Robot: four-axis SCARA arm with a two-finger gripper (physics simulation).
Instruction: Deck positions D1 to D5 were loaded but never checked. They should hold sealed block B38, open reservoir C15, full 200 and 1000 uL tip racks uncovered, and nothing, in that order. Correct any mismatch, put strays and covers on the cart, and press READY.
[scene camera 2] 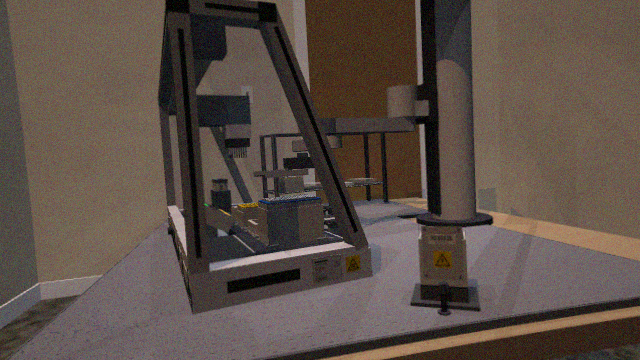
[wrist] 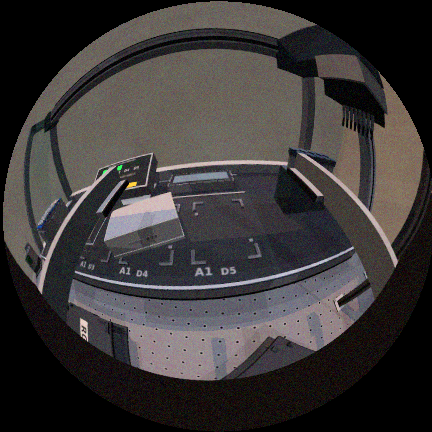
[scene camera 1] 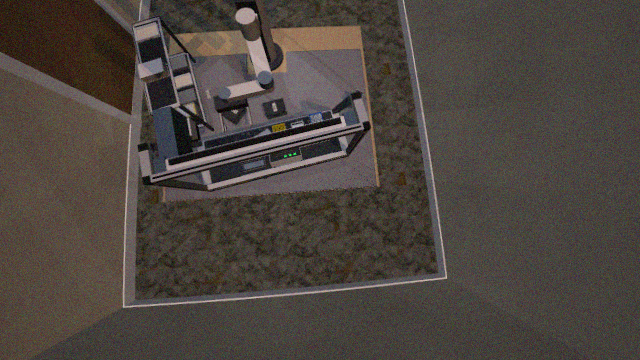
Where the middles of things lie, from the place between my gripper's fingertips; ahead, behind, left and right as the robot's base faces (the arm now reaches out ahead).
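The READY button box (scene camera 2: 473, 304) is 780 mm to the left of my hand, 230 mm behind it and 140 mm below it. Then there's the RG deck slab (wrist: 83, 322), which is 200 mm to the left of my hand, 200 mm behind it and 150 mm below. And the pipetting head (wrist: 342, 83), that's 210 mm to the right of my hand, 150 mm above it and 60 mm ahead of it.
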